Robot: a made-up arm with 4 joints.
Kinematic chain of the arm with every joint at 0, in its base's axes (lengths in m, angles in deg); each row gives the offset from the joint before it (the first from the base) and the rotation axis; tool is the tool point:
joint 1: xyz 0 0 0.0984 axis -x
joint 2: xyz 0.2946 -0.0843 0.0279 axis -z
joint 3: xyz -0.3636 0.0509 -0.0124 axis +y
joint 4: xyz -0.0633 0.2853 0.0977 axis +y
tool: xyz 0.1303 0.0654 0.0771
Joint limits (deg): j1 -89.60..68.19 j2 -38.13..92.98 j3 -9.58..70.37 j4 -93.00..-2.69
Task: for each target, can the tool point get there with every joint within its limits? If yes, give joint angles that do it. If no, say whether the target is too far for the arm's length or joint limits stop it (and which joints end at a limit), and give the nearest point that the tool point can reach.
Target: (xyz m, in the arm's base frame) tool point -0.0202 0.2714 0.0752
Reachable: yes | joints 41.10 -22.58 54.56 -38.18
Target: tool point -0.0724 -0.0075 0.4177
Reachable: yes | joints -51.00 -12.94 9.49 -12.79
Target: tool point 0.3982 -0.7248 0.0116
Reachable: no: joint limits stop it (at a limit: joint 1, joint 2) | nearest point 0.7082 -0.2525 0.2354 | short by 0.608 m
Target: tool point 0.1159 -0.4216 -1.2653
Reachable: no: too far | nearest point 0.2299 0.1447 -0.2183 | short by 1.196 m
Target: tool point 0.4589 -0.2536 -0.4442
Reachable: no: joint limits stop it (at a limit: joint 1, joint 3, joint 4) | nearest point 0.4325 0.1382 -0.2020 | short by 0.461 m
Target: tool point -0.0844 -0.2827 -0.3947
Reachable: no: joint limits stop it (at a limit: joint 1, joint 3, joint 4) | nearest point 0.0084 0.1068 -0.1236 | short by 0.484 m
